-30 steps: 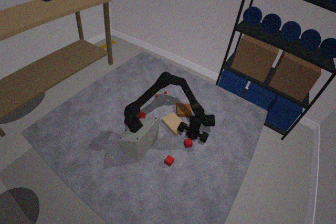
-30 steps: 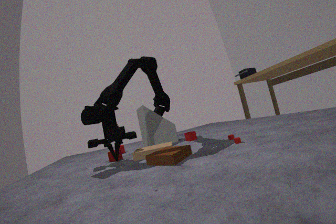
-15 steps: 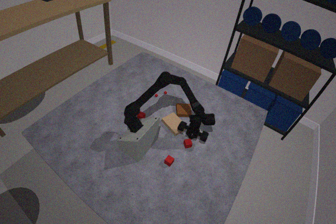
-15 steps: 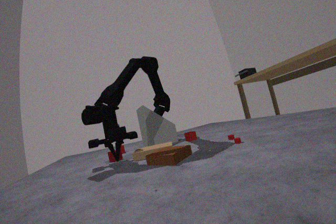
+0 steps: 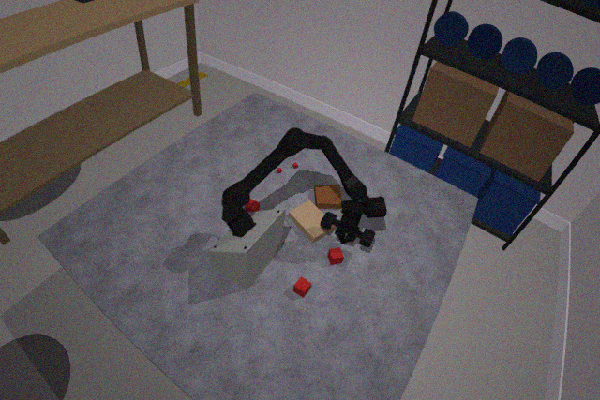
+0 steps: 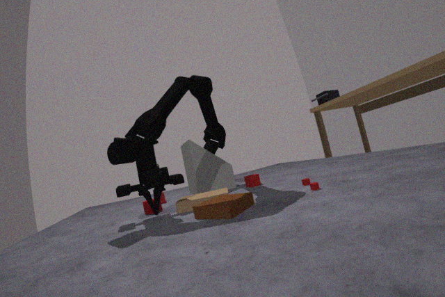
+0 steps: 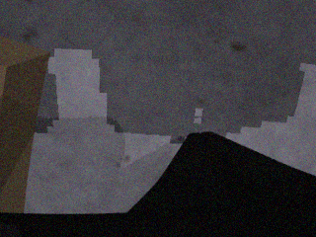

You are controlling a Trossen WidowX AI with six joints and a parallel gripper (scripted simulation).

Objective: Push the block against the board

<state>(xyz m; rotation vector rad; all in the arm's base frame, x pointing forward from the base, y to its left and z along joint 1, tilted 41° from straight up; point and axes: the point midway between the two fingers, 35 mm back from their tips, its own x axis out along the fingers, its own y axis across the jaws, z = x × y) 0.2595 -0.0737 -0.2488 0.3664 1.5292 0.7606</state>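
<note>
My gripper tip is now 140 mm to the right of the board, 10 mm below it and 10 mm past it. The rest, counted from my gripper tip: brown square block: 170 mm to the left, 140 mm ahead, 10 mm above.
</note>
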